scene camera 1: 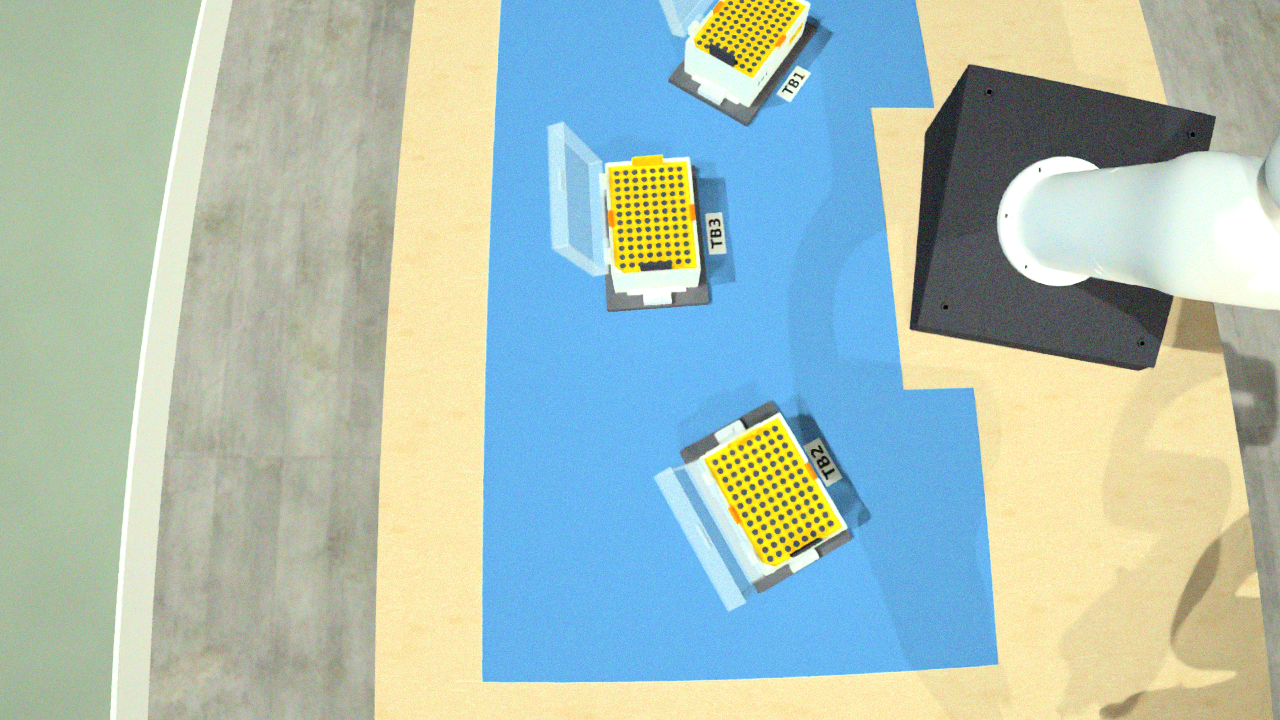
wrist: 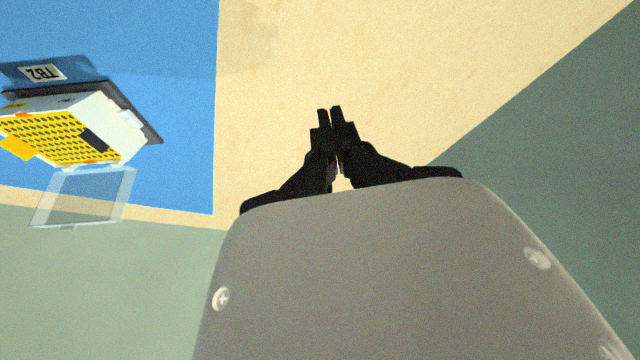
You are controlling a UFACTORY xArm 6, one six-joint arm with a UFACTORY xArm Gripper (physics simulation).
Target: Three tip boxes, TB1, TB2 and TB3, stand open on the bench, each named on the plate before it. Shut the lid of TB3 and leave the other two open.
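Where they show: gripper, fingertip midpoint: (wrist: 330, 125); arm's base at its link origin: (scene camera 1: 1058, 221).
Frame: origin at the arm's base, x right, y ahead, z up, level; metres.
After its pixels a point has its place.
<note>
TB3 (scene camera 1: 651, 214) @[x -0.030, y 0.403, z -0.020 m], a white box with a yellow tip rack, stands left of its name plate (scene camera 1: 715, 232) @[x -0.020, y 0.337, z -0.074 m] in the scene view. Its clear lid (scene camera 1: 577, 201) @[x -0.039, y 0.471, z 0.016 m] stands open on the box's left side. TB1 (scene camera 1: 750, 40) @[x 0.184, y 0.318, z -0.019 m] is at the top, its clear lid (scene camera 1: 684, 13) @[x 0.203, y 0.391, z -0.007 m] open and partly cut off by the view's edge. TB2 (scene camera 1: 774, 490) @[x -0.285, y 0.264, z -0.019 m] (wrist: 65, 135) @[x -0.294, y 0.252, z -0.019 m] is lower down, its clear lid (scene camera 1: 702, 537) @[x -0.333, y 0.330, z 0.077 m] (wrist: 85, 195) @[x -0.320, y 0.330, z 0.022 m] open. My gripper (wrist: 330, 125) @[x -0.553, y 0.015, z 0.080 m] is shut and empty, its fingertips together, to the right of TB2 in the wrist view. It does not show in the scene view.
A blue mat (scene camera 1: 581, 608) @[x -0.414, y 0.431, z -0.076 m] (wrist: 165, 30) @[x -0.385, y 0.080, z -0.076 m] lies on the light wooden bench (scene camera 1: 429, 537) @[x -0.365, y 0.590, z -0.079 m] (wrist: 400, 50) @[x -0.643, y -0.060, z -0.079 m]. The arm's white base stands on a dark block (scene camera 1: 966, 223) @[x -0.011, y 0.093, z -0.008 m] right of the mat. Dark foot plates (scene camera 1: 626, 300) @[x -0.106, y 0.421, z -0.068 m] show under the boxes. Arm shadows fall across the mat and bench.
</note>
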